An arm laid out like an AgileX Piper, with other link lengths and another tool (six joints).
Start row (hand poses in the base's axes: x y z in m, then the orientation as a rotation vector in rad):
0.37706 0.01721 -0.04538 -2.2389 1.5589 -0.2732
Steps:
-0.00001 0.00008 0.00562 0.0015 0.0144 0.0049
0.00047 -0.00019 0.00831 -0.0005 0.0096 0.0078
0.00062 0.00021 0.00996 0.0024 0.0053 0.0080
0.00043 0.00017 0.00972 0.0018 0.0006 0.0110
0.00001 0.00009 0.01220 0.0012 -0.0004 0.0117
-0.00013 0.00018 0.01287 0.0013 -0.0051 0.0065
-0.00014 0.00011 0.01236 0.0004 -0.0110 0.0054
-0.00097 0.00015 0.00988 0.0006 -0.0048 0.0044
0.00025 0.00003 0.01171 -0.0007 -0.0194 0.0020
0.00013 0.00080 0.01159 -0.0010 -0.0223 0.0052
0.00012 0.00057 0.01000 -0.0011 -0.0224 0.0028
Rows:
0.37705 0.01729 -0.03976 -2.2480 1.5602 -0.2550
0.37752 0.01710 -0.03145 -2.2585 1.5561 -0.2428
0.37814 0.01731 -0.02149 -2.2649 1.5489 -0.2328
0.37857 0.01748 -0.01177 -2.2717 1.5359 -0.2276
0.37858 0.01757 0.00043 -2.2790 1.5217 -0.2238
0.37845 0.01775 0.01330 -2.2803 1.5113 -0.2266
0.37831 0.01786 0.02566 -2.2789 1.4994 -0.2369
0.37734 0.01801 0.03554 -2.2793 1.4917 -0.2405
0.37759 0.01804 0.04725 -2.2725 1.4798 -0.2619
0.37772 0.01884 0.05884 -2.2666 1.4627 -0.2856
0.37784 0.01941 0.06884 -2.2589 1.4484 -0.3100

